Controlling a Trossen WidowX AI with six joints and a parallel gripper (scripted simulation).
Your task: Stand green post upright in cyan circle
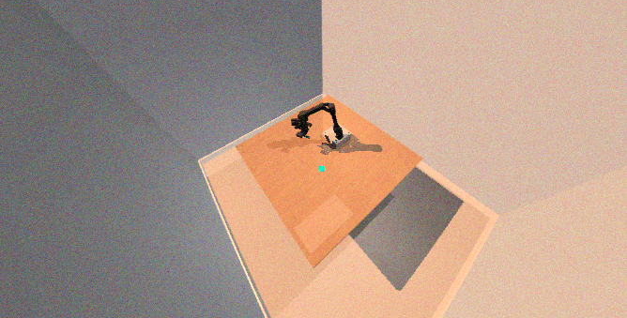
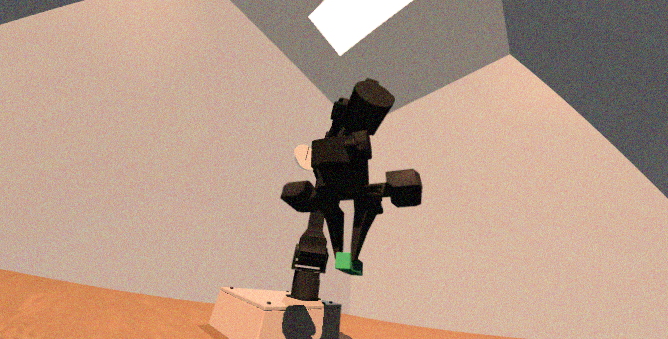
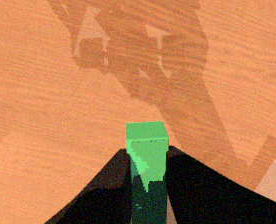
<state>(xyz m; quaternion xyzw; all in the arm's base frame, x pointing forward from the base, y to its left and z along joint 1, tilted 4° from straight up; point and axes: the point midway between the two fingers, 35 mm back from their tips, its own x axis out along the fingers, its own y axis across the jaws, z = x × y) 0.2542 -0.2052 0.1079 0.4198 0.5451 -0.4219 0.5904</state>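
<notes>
My gripper tip is 10 mm past the green post and 20 mm to the right of it. Also, from my gripper tip: cyan circle: 90 mm ahead, 310 mm to the left, 130 mm below.
</notes>
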